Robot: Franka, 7 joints.
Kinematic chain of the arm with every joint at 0, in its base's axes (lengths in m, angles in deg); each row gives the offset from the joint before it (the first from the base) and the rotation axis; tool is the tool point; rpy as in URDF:
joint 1: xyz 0 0 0.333 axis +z
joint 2: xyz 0 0 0 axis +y
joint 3: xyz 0 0 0.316 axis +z
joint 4: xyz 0.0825 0 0 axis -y
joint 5: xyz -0.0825 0 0.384 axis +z
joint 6: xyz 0 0 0 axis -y
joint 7: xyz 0.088 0 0 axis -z
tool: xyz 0 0 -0.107 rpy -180 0 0
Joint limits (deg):
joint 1: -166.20..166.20
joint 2: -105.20..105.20
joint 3: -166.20..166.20
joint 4: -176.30..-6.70
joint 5: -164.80..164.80
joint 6: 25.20..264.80
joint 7: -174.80..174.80
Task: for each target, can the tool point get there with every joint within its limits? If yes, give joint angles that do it. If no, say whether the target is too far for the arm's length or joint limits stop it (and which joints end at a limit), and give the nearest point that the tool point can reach.
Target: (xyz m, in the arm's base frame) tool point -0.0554 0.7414 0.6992
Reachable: yes | joints 103.59 39.01 -20.71 -53.89 -4.23 187.87 -139.53
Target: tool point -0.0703 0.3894 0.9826
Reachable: yes | joints -114.03 -58.16 -46.08 -56.24 -99.06 200.77 3.85
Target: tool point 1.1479 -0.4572 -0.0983
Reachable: no: too far | nearest point 0.7525 -0.2997 0.0503 | short by 0.451 m
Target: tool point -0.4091 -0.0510 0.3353
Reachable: yes | joints -122.17 3.09 -39.67 -159.38 35.05 226.54 99.15
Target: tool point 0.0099 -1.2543 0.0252
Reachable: no: too far | nearest point 0.0066 -0.8331 0.1285 | short by 0.434 m
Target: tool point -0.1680 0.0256 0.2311
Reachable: yes | joints 67.77 62.64 80.96 -160.45 -19.36 59.72 -47.66
